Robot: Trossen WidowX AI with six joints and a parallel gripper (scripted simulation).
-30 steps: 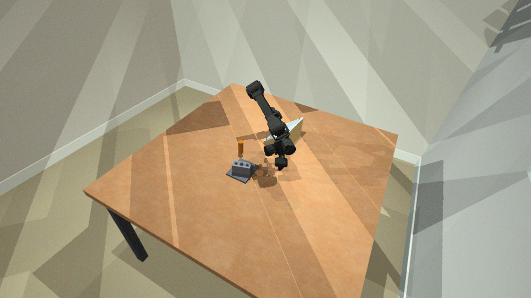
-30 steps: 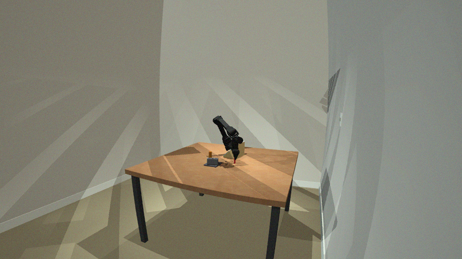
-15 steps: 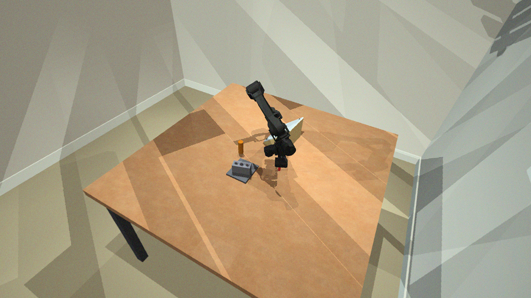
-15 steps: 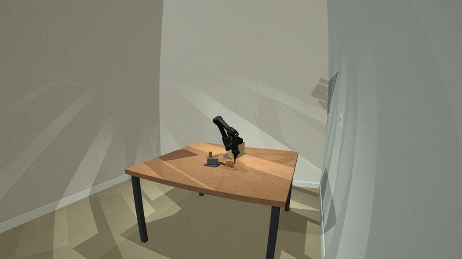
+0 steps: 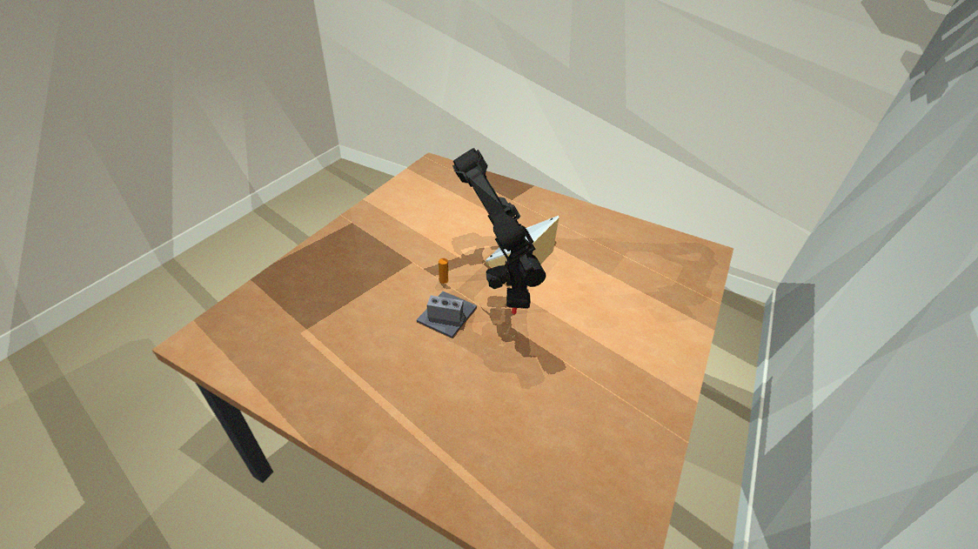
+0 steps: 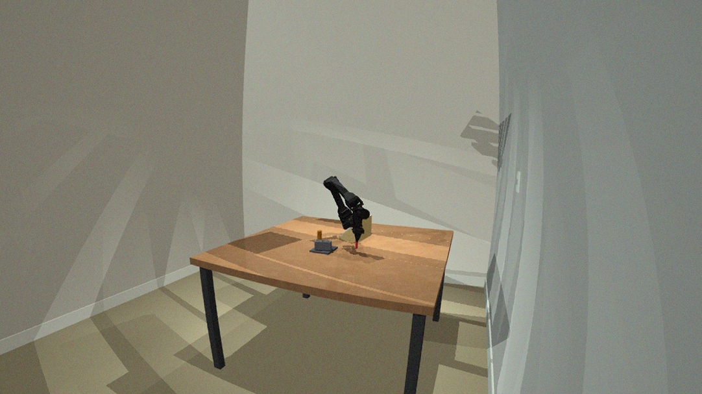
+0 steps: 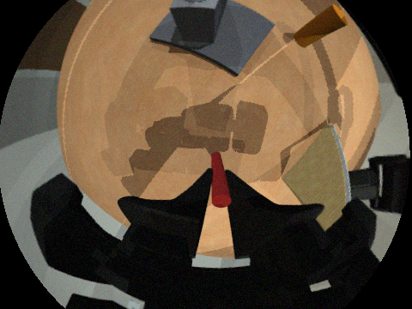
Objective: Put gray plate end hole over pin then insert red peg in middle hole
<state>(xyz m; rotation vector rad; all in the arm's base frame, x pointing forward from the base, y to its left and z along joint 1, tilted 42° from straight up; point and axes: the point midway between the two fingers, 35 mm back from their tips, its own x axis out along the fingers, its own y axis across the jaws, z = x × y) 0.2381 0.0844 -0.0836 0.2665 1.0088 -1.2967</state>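
My gripper tip is 16 cm to the left of the gray plate and 12 cm short of it. Also, from my gripper tip: base 15 cm to the right, 11 cm ahead, 4 cm below; red peg right at my gripper tip; orange cylinder 25 cm to the right, 1 cm behind.
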